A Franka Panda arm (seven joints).
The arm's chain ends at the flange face. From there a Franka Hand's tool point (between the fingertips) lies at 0.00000 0.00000 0.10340 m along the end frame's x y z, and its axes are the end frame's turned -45 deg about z.
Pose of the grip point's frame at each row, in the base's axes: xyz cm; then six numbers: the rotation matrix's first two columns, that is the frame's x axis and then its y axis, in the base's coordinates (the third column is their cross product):
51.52 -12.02 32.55 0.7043 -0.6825 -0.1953 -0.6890 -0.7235 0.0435
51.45 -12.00 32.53 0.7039 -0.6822 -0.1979 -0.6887 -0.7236 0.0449
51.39 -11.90 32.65 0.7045 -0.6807 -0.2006 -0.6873 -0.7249 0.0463
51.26 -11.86 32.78 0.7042 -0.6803 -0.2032 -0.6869 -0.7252 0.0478
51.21 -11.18 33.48 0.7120 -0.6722 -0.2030 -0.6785 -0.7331 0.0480
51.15 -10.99 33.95 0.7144 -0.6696 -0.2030 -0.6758 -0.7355 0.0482
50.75 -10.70 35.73 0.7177 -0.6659 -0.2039 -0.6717 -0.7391 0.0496
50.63 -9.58 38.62 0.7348 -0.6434 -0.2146 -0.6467 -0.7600 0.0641
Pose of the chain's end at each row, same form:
53.29 -13.09 42.68 0.0108 -0.9942 -0.1073 -0.9852 -0.0290 0.1689
53.25 -13.08 42.65 0.0107 -0.9941 -0.1082 -0.9847 -0.0293 0.1717
53.22 -12.99 42.77 0.0122 -0.9939 -0.1091 -0.9842 -0.0313 0.1746
53.12 -12.96 42.89 0.0122 -0.9938 -0.1099 -0.9837 -0.0317 0.1775
53.08 -12.25 43.59 0.0237 -0.9937 -0.1096 -0.9832 -0.0431 0.1775
53.03 -12.05 44.06 0.0273 -0.9936 -0.1095 -0.9830 -0.0466 0.1776
52.65 -11.75 45.84 0.0325 -0.9935 -0.1091 -0.9825 -0.0518 0.1793
52.74 -10.53 48.70 0.0623 -0.9924 -0.1064 -0.9769 -0.0824 0.1971

